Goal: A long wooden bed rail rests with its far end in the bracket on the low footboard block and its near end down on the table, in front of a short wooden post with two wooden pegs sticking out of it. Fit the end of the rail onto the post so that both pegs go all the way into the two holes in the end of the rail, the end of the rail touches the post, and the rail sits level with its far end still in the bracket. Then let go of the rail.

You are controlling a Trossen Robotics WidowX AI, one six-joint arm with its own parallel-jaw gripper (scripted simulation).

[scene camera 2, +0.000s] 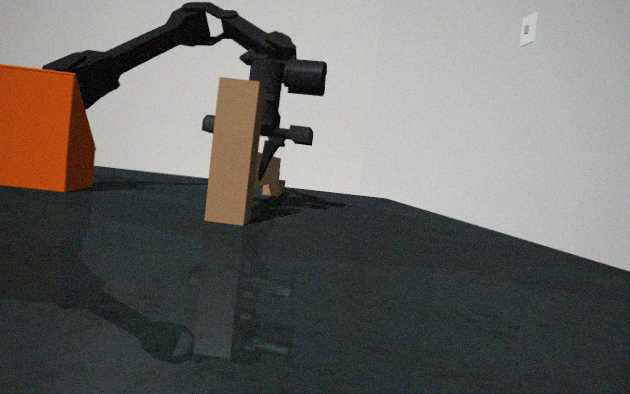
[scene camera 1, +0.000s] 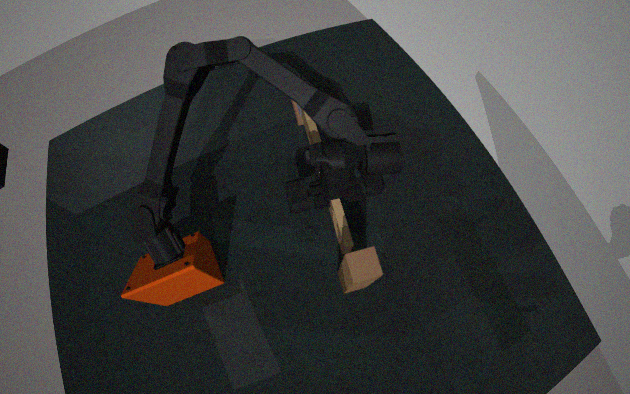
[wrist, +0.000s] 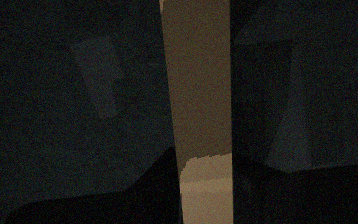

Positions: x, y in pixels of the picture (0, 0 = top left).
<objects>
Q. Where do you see a wooden rail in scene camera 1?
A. At 339, 220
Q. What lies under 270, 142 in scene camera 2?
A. My gripper.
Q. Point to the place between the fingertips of my gripper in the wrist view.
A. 191, 151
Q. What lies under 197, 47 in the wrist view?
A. A wooden rail.
</objects>
